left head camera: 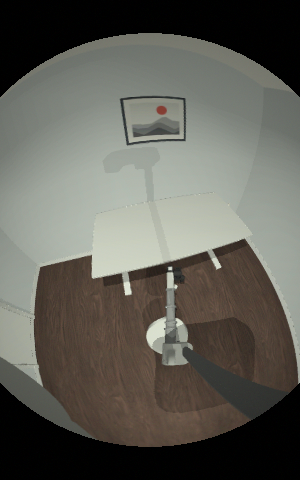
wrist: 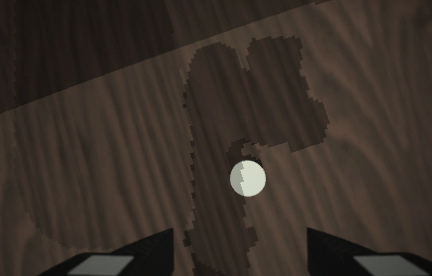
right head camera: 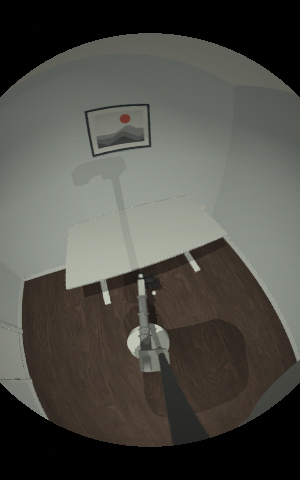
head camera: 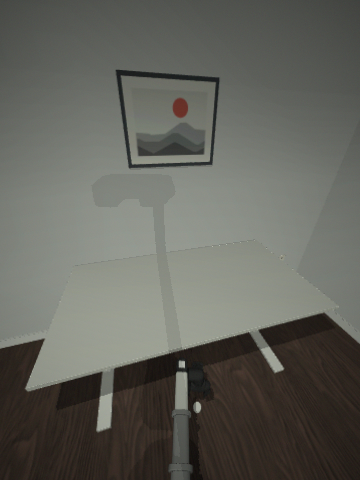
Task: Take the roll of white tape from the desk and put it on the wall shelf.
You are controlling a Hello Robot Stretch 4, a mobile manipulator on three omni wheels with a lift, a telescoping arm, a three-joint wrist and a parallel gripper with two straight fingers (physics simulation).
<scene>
The same spot on a white desk: (left head camera: 145, 234) is (head camera: 147, 303). One and the same spot on a framed picture: (right head camera: 112, 128) is (head camera: 161, 125).
</scene>
